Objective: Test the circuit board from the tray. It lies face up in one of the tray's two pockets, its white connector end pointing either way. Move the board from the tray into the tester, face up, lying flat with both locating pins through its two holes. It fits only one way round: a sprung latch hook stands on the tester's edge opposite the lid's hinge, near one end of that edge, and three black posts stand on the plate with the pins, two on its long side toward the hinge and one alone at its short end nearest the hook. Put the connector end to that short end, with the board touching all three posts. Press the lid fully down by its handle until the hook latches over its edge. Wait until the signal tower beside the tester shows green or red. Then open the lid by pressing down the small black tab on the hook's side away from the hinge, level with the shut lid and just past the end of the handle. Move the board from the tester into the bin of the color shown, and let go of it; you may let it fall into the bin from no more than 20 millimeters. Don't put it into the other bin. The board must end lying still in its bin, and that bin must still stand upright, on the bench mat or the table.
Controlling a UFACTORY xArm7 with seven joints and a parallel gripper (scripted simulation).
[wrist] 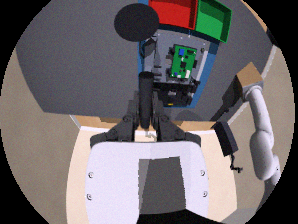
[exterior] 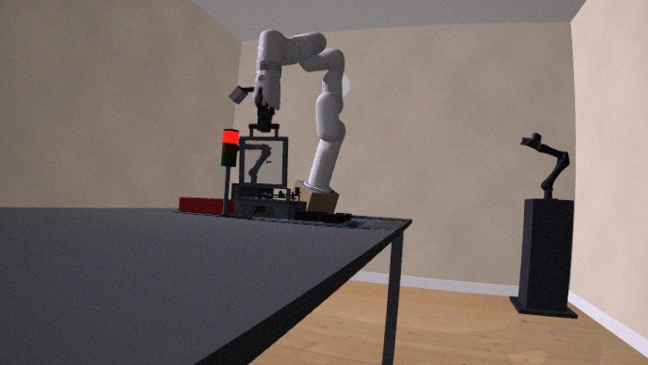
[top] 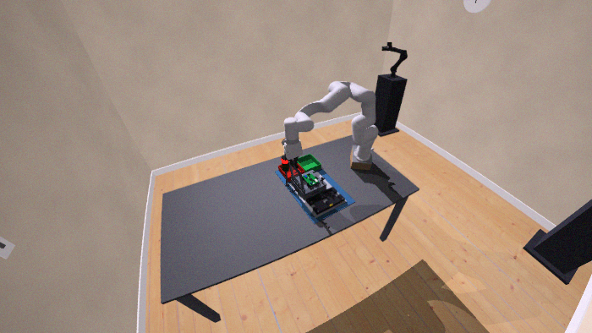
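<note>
My hand is 120 mm past the green circuit board, 10 mm to the left of it and 200 mm above it. The rest, counted from my hand: red bin 60 mm behind, 210 mm to the right, 260 mm below; tester plate 120 mm behind, 10 mm to the right, 210 mm below; clear lid 10 mm behind, 90 mm below.
</note>
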